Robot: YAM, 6 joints.
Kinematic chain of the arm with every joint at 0, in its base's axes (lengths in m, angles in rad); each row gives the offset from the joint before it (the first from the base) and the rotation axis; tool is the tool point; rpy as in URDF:
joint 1: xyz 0 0 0.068 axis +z
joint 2: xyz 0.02 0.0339 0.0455 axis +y
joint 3: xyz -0.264 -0.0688 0 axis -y
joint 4: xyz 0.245 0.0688 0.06 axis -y
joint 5: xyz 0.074 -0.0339 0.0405 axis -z
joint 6: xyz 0.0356 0 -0.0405 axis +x
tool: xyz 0 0 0 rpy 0 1.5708 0
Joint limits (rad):
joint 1: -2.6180..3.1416
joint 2: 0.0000..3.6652
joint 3: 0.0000..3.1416
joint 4: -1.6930..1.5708
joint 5: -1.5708..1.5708
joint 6: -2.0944..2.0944
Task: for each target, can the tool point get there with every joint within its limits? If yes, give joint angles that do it. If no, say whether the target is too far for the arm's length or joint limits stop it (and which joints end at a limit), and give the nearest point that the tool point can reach.
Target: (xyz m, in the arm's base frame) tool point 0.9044 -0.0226 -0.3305
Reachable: no: too far | nearest point 0.5792 -0.0145 -0.1672 | short by 0.364 m
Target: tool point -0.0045 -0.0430 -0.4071
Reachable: no: joint limits stop it (at a limit: joint 2) | nearest point -0.0083 -0.0791 -0.3384 | short by 0.078 m
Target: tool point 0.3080 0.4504 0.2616
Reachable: yes | joints 0.9376 2.3664 2.2189 -0.4639 -0.5393 -0.9141
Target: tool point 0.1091 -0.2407 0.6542
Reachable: yes | joints -1.2182 1.6494 2.3261 0.1629 -0.5730 -1.7575
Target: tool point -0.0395 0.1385 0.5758
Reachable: yes | joints 1.6108 1.1740 1.9283 -0.6680 -1.2605 -0.0369
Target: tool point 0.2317 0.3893 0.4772
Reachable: yes | joints 1.0782 1.9596 1.9903 0.4952 0.5961 1.6084
